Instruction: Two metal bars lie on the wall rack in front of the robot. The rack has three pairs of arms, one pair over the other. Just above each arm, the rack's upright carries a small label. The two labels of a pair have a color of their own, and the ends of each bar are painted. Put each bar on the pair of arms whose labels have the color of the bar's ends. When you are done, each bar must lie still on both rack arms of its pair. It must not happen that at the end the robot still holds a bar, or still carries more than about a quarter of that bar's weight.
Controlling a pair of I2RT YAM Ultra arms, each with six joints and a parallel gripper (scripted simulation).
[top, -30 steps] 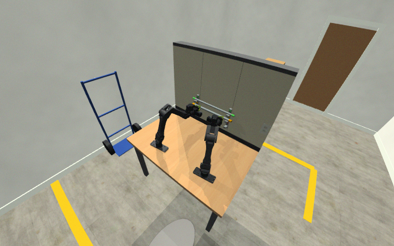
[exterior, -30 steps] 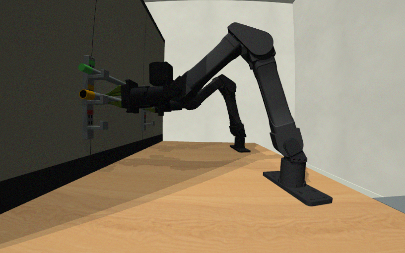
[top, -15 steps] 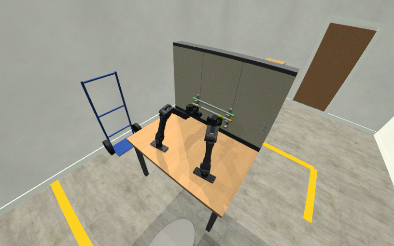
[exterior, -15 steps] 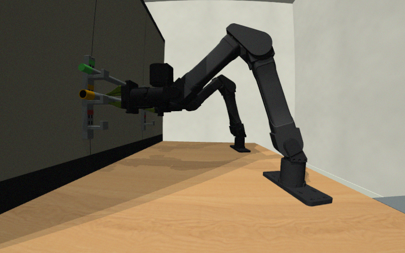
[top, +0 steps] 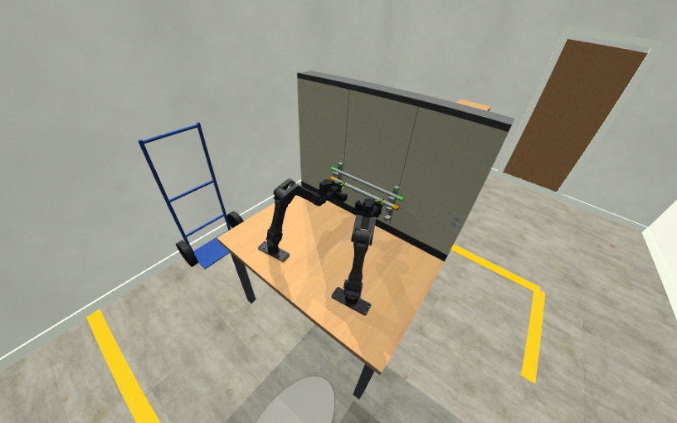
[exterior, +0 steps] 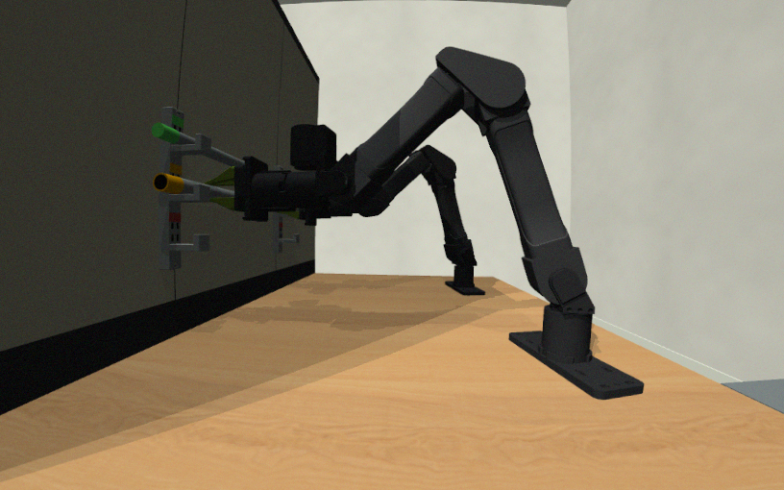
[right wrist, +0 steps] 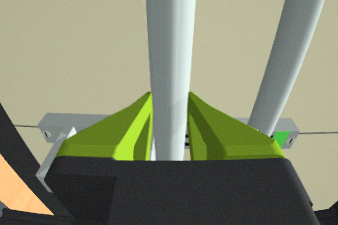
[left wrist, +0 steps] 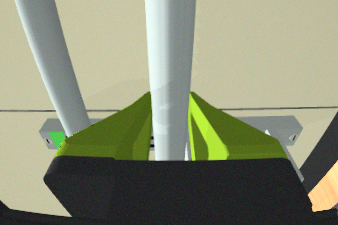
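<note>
My right hand is 150 mm to the right of the orange-ended bar and 20 mm short of it. From my right hand the other things lie so: wall panel 180 mm above, 130 mm to the left, 110 mm ahead; green-ended bar 140 mm to the left, 70 mm above, 20 mm ahead.
Now: left hand 15 cm to the left of the orange-ended bar. From my left hand the other things lie so: wall panel 9 cm ahead, 17 cm to the right, 18 cm above; then green-ended bar 15 cm to the right, 7 cm above.
</note>
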